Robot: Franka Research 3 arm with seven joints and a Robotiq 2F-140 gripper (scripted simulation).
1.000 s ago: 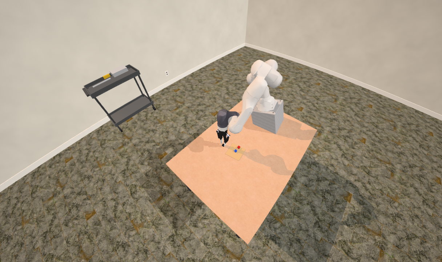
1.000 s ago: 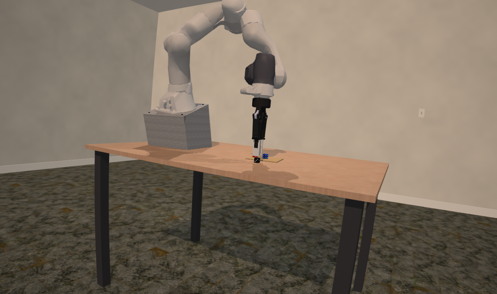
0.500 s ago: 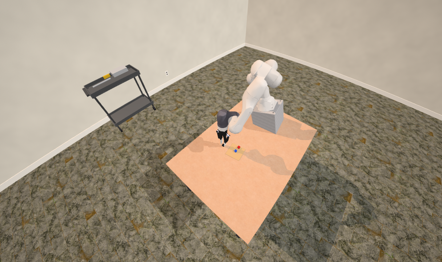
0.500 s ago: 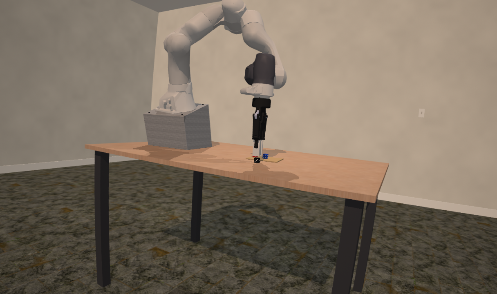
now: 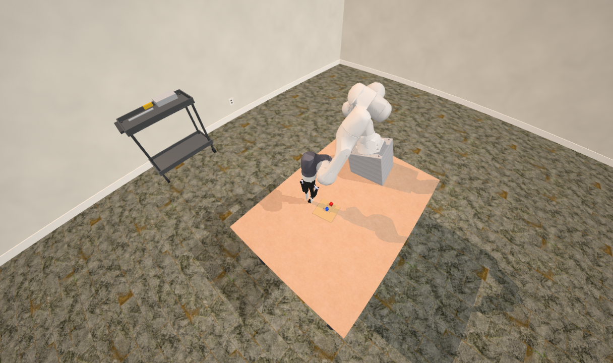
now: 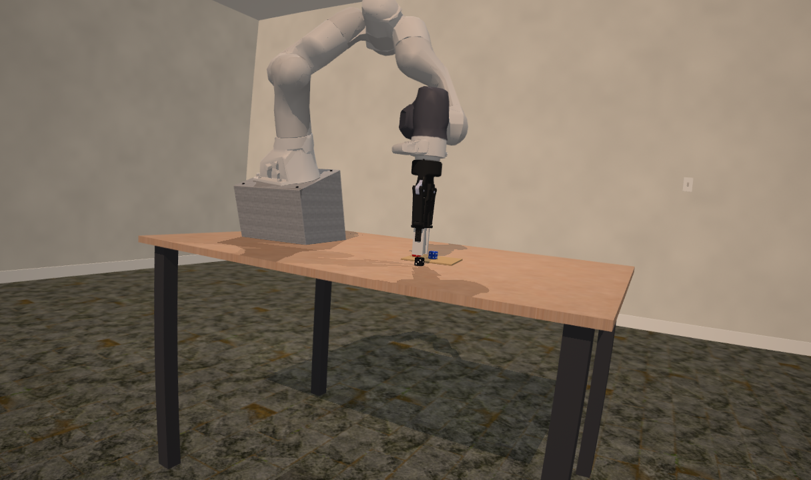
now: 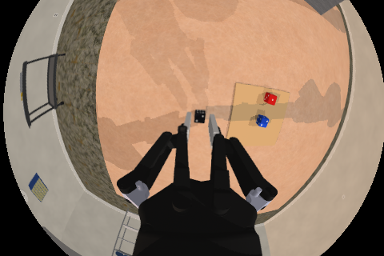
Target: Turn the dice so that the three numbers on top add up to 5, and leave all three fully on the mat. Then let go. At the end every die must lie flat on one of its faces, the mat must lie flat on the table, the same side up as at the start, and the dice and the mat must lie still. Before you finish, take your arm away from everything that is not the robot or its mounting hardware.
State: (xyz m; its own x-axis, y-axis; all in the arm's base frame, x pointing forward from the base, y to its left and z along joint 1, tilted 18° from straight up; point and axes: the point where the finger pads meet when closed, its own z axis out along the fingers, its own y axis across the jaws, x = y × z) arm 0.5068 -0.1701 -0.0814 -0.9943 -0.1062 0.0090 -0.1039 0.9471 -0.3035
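The black die is 50 mm below my hand. From my hand the other things lie so: blue die 20 mm behind, 130 mm to the left, 50 mm below; tan mat 20 mm behind, 130 mm to the left, 60 mm below; red die 70 mm behind, 130 mm to the left, 50 mm below.
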